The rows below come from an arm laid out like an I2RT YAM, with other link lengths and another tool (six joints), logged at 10 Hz.
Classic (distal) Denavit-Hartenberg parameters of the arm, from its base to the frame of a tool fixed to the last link. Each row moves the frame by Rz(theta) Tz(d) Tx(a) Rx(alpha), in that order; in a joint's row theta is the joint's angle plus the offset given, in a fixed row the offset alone. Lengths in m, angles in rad.
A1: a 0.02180  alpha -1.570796  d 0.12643  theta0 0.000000
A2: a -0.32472  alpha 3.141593  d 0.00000  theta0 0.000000
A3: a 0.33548  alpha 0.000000  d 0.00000  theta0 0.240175
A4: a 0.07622  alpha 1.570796  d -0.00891  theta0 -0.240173
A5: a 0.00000  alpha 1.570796  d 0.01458  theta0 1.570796
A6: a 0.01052  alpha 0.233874  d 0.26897  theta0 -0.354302
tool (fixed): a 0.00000  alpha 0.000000  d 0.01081  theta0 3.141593
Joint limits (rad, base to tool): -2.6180..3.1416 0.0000..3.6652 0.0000..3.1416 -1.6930..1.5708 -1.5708..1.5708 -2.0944..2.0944
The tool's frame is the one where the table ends.
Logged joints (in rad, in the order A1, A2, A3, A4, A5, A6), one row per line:
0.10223, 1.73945, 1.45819, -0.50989, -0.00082, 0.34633
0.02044, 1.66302, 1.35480, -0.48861, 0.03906, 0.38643
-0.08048, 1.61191, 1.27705, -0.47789, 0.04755, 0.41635
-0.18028, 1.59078, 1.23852, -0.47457, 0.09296, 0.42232
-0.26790, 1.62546, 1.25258, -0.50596, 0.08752, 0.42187
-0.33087, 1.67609, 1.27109, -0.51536, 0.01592, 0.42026
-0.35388, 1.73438, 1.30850, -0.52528, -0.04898, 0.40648
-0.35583, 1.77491, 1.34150, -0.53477, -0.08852, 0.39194
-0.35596, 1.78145, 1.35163, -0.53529, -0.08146, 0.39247
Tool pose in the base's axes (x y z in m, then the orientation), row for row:
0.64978, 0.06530, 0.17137, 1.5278, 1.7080, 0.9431
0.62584, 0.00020, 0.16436, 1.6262, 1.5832, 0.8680
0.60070, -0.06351, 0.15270, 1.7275, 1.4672, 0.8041
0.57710, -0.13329, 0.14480, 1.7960, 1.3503, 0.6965
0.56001, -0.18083, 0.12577, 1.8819, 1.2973, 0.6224
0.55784, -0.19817, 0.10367, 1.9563, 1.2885, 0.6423
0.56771, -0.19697, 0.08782, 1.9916, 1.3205, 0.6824
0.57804, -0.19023, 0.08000, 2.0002, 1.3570, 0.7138
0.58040, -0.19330, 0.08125, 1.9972, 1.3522, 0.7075
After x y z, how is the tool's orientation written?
As a rotation vector, in radians.
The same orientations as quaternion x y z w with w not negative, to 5 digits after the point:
0.58291, 0.65166, 0.35982, 0.32570
0.62732, 0.61073, 0.33484, 0.34838
0.67014, 0.56917, 0.31193, 0.36008
0.70480, 0.52989, 0.27332, 0.38441
0.73586, 0.50727, 0.24337, 0.37678
0.75482, 0.49715, 0.24782, 0.34882
0.75862, 0.50299, 0.25993, 0.32237
0.75565, 0.51266, 0.26967, 0.30569
0.75572, 0.51166, 0.26771, 0.30890

